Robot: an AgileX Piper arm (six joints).
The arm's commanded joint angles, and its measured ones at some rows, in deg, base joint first. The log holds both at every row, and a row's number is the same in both.
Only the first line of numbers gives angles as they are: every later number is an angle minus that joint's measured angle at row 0.
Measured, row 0: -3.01, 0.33, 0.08, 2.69, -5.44, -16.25
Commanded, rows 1 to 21: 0.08, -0.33, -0.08, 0.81, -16.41, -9.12; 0.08, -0.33, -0.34, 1.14, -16.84, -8.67; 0.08, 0.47, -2.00, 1.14, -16.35, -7.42; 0.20, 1.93, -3.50, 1.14, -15.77, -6.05; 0.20, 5.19, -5.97, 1.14, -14.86, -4.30; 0.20, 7.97, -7.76, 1.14, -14.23, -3.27; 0.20, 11.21, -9.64, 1.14, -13.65, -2.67; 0.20, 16.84, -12.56, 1.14, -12.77, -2.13; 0.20, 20.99, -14.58, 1.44, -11.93, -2.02; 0.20, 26.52, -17.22, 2.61, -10.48, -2.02; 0.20, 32.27, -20.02, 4.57, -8.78, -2.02; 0.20, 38.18, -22.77, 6.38, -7.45, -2.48; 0.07, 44.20, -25.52, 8.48, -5.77, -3.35; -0.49, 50.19, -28.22, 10.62, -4.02, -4.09; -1.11, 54.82, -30.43, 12.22, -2.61, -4.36; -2.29, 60.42, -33.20, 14.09, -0.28, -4.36; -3.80, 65.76, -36.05, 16.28, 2.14, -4.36; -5.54, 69.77, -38.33, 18.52, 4.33, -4.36; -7.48, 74.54, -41.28, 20.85, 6.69, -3.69; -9.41, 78.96, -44.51, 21.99, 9.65, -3.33; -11.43, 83.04, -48.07, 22.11, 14.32, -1.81
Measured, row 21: -5.06, 68.67, -37.70, 16.77, 2.74, -3.70
